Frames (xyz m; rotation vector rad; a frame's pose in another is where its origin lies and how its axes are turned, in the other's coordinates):
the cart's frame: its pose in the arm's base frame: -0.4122 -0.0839 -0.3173 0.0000 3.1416 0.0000
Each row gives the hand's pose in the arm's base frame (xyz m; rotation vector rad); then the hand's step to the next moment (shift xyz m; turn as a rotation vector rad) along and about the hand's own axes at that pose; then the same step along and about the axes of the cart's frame.
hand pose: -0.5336 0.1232 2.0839 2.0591 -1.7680 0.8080
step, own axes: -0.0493 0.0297 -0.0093 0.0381 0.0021 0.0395
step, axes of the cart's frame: 0.0348 0.0390 0.0257 -0.0095 -0.0534 0.0089
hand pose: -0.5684 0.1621 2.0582 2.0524 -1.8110 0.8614
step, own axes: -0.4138 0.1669 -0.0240 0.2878 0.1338 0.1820
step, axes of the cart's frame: 0.1844 0.3166 0.2557 0.0717 -0.3588 -0.0030
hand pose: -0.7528 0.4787 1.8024 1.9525 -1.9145 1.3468
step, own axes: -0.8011 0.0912 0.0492 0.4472 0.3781 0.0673
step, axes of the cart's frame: -0.0896 0.5610 0.5743 0.3642 -0.4607 -0.0512
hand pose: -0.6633 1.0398 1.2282 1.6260 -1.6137 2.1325
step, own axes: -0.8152 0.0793 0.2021 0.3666 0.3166 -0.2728
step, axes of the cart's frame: -0.4738 0.2498 0.6518 0.5323 -0.1484 -0.0608
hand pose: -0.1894 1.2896 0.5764 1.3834 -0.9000 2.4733
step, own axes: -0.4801 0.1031 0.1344 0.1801 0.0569 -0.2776
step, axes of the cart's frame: -0.3202 -0.0931 0.3847 0.3233 0.0894 -0.0158
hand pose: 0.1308 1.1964 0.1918 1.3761 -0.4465 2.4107
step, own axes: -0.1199 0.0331 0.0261 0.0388 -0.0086 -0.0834
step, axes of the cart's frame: -0.0633 -0.0559 0.0950 0.0787 0.0480 0.0058
